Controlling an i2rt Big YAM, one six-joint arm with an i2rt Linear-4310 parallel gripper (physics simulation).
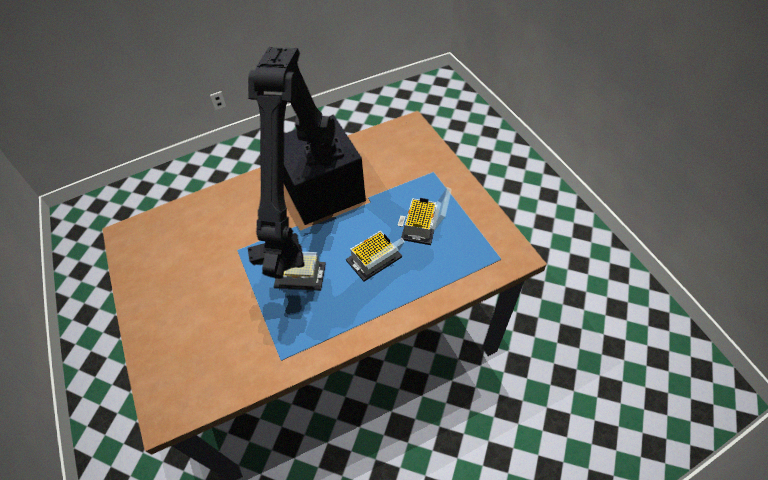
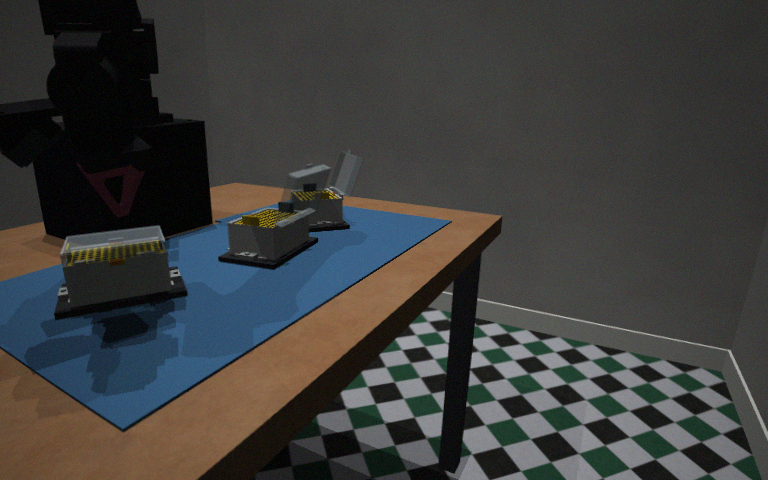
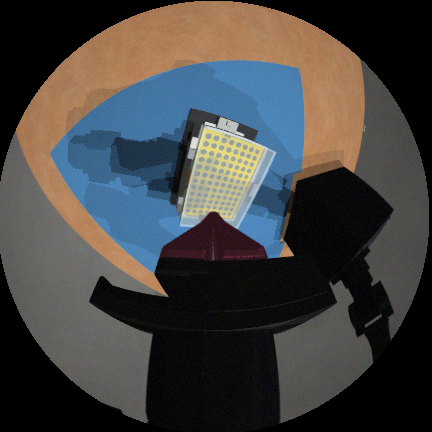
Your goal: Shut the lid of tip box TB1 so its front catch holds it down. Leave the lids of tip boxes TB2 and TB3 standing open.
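Frame: origin at the arm's base, x ahead, y right, z down, level; centimetres.
Where they show: gripper, fingertip midpoint: (image 1: 297, 262) (image 2: 122, 215) (image 3: 212, 216); arm's base at its link origin: (image 1: 324, 152) (image 2: 136, 122) (image 3: 349, 264).
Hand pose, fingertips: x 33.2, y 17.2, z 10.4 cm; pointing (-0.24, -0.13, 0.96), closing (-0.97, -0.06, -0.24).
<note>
Each offset is from my fingertips to the top centre of the thing. "*": to the spot under its first point. Level surfaces: height alone.
The near tip box @(dz +3.3, dx -3.5, dy +0.2 cm) (image 1: 300, 278) (image 2: 118, 283) (image 3: 192, 145), taken as TB1 though I cannot read its label, has its clear lid @(* dz +3.2, dx -0.4, dy -3.0 cm) (image 1: 308, 264) (image 2: 113, 236) (image 3: 225, 175) down over the yellow tip rack. An orange catch @(dz +4.9, dx +1.4, dy +2.0 cm) (image 2: 116, 261) shows at its front; I cannot tell whether it is engaged. My gripper (image 2: 120, 213) (image 3: 212, 216) is shut and empty, its dark red tips pointing down just above the lid; contact is unclear. The middle box (image 1: 382, 259) (image 2: 246, 243) has its clear lid (image 2: 308, 175) standing open. The far box @(dz +4.4, dx -10.6, dy -42.5 cm) (image 1: 417, 233) (image 2: 328, 213) also has its lid @(dz -4.3, dx -6.6, dy -49.3 cm) (image 1: 445, 203) (image 2: 346, 172) standing open.
The boxes sit in a row on a blue mat @(dz +11.0 cm) (image 1: 339, 316) (image 2: 198, 339) on a wooden table @(dz +11.3 cm) (image 1: 186, 339) (image 2: 351, 328). The black robot base (image 1: 331, 192) (image 2: 181, 169) stands behind the mat. The arm (image 1: 271, 164) reaches down over the near box.
</note>
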